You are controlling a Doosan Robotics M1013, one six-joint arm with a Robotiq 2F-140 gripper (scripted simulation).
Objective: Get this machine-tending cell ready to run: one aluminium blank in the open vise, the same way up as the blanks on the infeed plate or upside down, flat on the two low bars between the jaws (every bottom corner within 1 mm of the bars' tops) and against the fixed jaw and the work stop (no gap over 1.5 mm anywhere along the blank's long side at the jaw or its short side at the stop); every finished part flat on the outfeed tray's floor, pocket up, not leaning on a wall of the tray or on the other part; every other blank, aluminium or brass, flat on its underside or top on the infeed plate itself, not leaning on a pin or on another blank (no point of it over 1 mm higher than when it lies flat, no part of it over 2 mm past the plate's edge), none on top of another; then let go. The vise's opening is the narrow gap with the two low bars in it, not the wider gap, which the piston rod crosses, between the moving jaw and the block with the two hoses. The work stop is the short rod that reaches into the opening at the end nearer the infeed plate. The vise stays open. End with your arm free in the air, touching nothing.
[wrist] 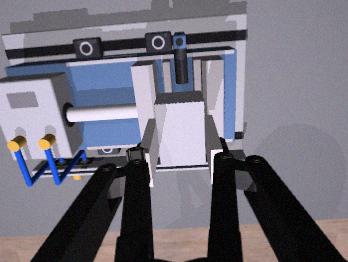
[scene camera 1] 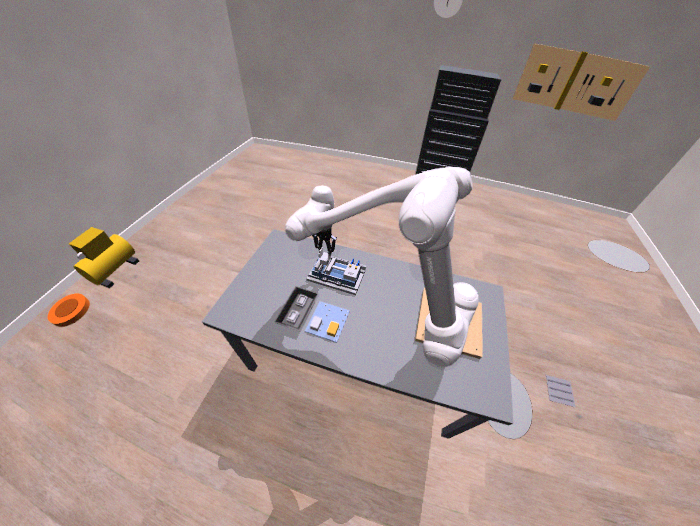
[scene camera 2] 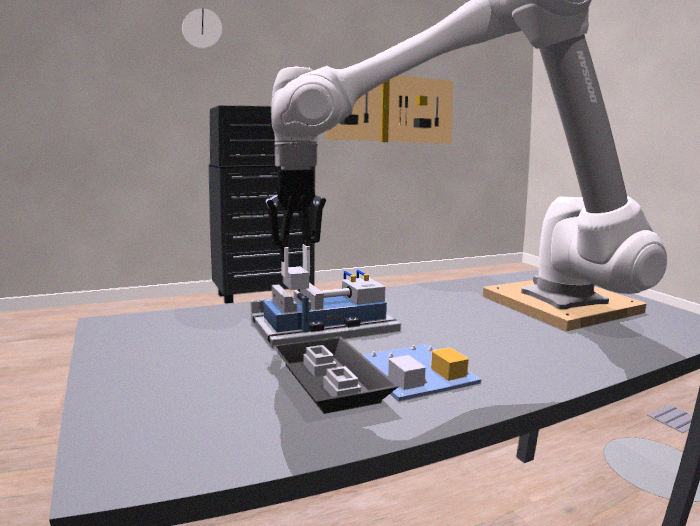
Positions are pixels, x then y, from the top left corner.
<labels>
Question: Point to an aluminium blank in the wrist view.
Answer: At 179, 116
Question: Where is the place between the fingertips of the gripper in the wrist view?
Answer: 181, 130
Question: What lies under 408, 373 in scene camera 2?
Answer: An aluminium blank.
</labels>
